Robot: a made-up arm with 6 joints. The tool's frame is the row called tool. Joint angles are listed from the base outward. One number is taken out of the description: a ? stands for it. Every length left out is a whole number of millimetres.
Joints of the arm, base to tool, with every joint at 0 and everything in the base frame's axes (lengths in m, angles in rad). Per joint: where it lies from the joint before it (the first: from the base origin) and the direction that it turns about. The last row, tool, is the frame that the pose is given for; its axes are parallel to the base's.
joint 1: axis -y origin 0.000 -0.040 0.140
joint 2: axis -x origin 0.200 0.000 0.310
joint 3: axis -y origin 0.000 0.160 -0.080
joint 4: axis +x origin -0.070 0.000 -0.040
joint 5: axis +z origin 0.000 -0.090 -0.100
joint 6: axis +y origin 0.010 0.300 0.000
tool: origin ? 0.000 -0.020
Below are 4 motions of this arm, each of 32 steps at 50 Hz.
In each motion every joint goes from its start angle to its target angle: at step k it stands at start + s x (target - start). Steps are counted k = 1, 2, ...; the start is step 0. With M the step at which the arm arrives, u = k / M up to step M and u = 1 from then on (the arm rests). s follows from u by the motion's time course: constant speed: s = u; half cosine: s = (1 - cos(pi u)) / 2; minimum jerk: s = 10 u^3 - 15 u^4 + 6 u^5.
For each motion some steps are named. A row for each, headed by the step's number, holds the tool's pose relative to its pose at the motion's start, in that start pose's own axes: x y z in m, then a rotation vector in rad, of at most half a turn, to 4 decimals.
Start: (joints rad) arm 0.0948 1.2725 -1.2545 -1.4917 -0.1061 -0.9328
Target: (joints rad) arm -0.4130 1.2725 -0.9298 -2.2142 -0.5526 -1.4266
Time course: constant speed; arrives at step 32
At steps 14, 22, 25, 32:
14: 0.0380 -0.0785 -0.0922 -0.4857 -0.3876 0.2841
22: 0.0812 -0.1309 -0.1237 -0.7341 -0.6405 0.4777
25: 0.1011 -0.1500 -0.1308 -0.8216 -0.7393 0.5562
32: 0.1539 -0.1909 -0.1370 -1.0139 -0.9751 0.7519

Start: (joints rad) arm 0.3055 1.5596 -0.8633 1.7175 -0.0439 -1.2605
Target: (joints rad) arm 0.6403 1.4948 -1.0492 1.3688 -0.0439 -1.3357
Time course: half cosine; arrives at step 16
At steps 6, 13, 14, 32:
6: 0.0118 -0.0083 0.0077 -0.0517 -0.0780 -0.0031
13: 0.0326 -0.0288 0.0240 -0.1596 -0.1986 -0.0150
14: 0.0340 -0.0306 0.0253 -0.1679 -0.2059 -0.0161
32: 0.0351 -0.0321 0.0264 -0.1747 -0.2118 -0.0170

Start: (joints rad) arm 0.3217 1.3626 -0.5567 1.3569 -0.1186 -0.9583
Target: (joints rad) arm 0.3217 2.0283 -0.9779 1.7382 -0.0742 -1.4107
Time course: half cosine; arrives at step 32
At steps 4, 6, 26, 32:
4: 0.0045 -0.0041 -0.0029 -0.0170 -0.0279 -0.0049
6: 0.0102 -0.0090 -0.0061 -0.0375 -0.0626 -0.0106
26: 0.1249 -0.0817 -0.0242 -0.3531 -0.8177 -0.0748
32: 0.1366 -0.0866 -0.0217 -0.3772 -0.9066 -0.0767

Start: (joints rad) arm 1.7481 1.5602 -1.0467 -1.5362 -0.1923 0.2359
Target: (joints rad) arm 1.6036 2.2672 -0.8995 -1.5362 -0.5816 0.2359
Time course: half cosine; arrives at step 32
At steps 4, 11, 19, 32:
4: 0.0087 -0.0021 -0.0047 -0.0164 0.0163 -0.0257
11: 0.0585 -0.0214 -0.0352 -0.1197 0.1035 -0.1824
19: 0.1297 -0.0804 -0.0905 -0.3146 0.2131 -0.4579
32: 0.1762 -0.1630 -0.1342 -0.5176 0.2722 -0.7211

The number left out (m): 0.070
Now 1 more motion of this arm.
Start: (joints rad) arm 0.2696 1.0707 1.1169 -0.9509 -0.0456 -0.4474
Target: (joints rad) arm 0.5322 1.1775 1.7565 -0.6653 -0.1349 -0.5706
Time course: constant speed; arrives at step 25
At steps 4, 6, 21, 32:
4: 0.0310 -0.0144 -0.0142 -0.0413 -0.0935 -0.1038
6: 0.0463 -0.0230 -0.0198 -0.0613 -0.1429 -0.1533
21: 0.1476 -0.1071 -0.0262 -0.1935 -0.5633 -0.4717
32: 0.1684 -0.1323 -0.0172 -0.2217 -0.6886 -0.5394

